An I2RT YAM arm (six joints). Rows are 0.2 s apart.
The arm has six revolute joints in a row. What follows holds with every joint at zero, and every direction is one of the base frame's. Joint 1 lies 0.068 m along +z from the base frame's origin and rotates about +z. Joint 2 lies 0.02 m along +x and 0.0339 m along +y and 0.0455 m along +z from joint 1 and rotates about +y. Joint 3 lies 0.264 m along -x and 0.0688 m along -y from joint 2 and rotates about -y. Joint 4 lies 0.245 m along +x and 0.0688 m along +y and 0.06 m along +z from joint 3 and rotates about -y. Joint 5 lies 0.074 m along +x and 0.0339 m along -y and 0.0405 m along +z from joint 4 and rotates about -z. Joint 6 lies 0.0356 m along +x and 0.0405 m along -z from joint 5 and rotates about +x. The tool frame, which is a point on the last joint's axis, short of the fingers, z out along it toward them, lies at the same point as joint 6; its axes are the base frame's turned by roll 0, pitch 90 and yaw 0 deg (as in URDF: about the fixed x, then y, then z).
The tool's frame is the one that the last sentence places.
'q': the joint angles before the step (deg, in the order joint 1, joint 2, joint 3, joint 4, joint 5, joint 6). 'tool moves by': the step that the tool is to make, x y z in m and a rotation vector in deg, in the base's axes. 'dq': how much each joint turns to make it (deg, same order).
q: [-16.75 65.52 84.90 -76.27 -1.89 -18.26]
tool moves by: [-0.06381 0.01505 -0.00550 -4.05 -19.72 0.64]
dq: [-3.30 -20.44 -14.29 13.77 -4.39 -1.22]
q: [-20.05 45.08 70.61 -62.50 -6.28 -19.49]
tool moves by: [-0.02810 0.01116 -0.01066 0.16 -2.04 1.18]
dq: [-0.05 -7.28 -3.81 -1.62 -1.49 -0.03]
